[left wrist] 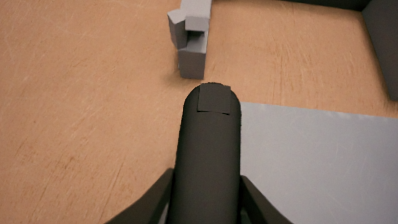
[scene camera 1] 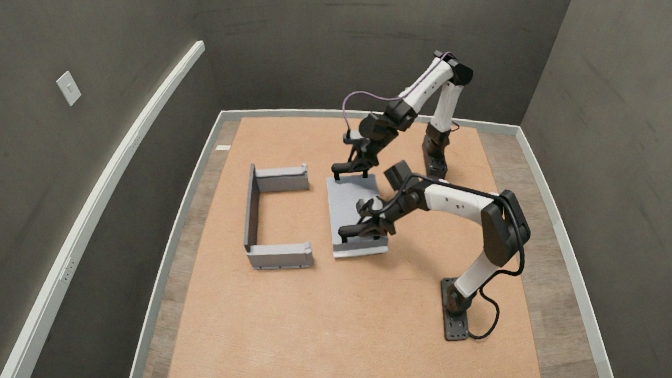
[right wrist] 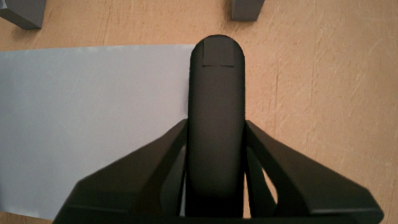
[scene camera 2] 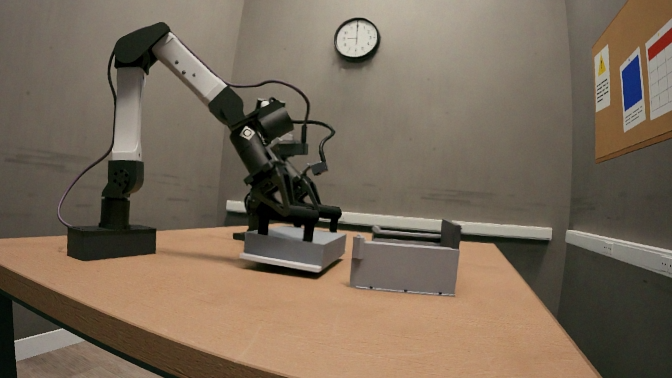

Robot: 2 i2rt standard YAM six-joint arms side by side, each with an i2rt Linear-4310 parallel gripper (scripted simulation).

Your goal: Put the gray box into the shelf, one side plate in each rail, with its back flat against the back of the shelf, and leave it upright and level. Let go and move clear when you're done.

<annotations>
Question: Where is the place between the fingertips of the right gripper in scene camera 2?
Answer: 290, 215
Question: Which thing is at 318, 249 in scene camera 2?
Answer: A gray box.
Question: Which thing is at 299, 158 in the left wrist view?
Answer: A gray box.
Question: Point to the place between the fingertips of the right gripper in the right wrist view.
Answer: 215, 127
</annotations>
